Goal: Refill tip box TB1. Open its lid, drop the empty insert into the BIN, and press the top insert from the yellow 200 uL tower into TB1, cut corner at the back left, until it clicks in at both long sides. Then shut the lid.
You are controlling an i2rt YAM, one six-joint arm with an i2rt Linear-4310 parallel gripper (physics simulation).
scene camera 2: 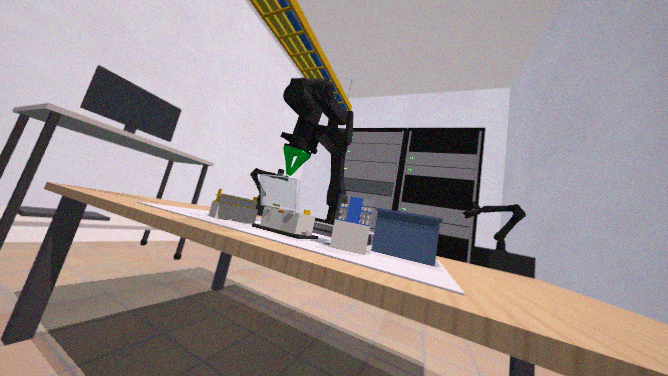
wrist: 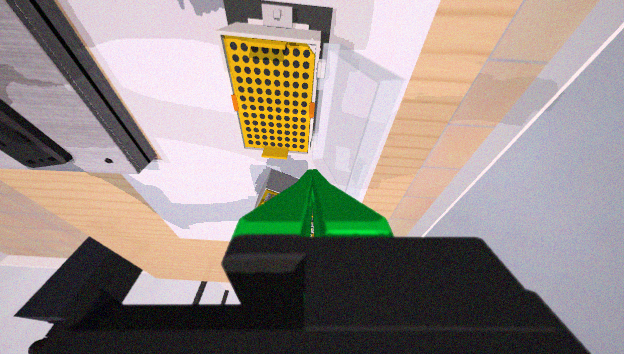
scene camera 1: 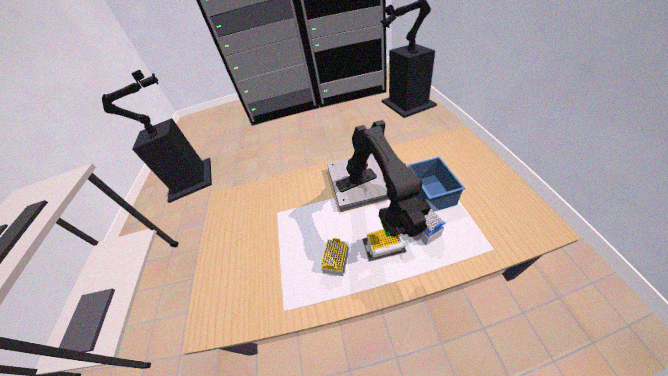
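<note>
Tip box TB1 (scene camera 1: 395,251) (scene camera 2: 287,223) (wrist: 270,32) stands on a dark base on the white mat. Its clear lid (scene camera 2: 279,191) (wrist: 357,120) stands open along one long side. A yellow insert (scene camera 1: 381,241) (wrist: 272,100) with dark, empty holes lies in the box, between orange clips at both long sides. The yellow tower (scene camera 1: 334,256) (scene camera 2: 232,210) (wrist: 269,196) is beside TB1, partly hidden by my fingers in the wrist view. My gripper (scene camera 1: 389,233) (scene camera 2: 290,174) (wrist: 312,177) is shut and empty above TB1. The blue BIN (scene camera 1: 450,198) (scene camera 2: 407,239) stands at the back right.
A blue tip tower (scene camera 1: 434,223) (scene camera 2: 351,231) stands between TB1 and the BIN, partly behind my wrist in the first scene view. My arm's grey base plate (scene camera 1: 362,199) is behind the white mat (scene camera 1: 302,287). The wooden table (scene camera 1: 225,280) surrounds the mat.
</note>
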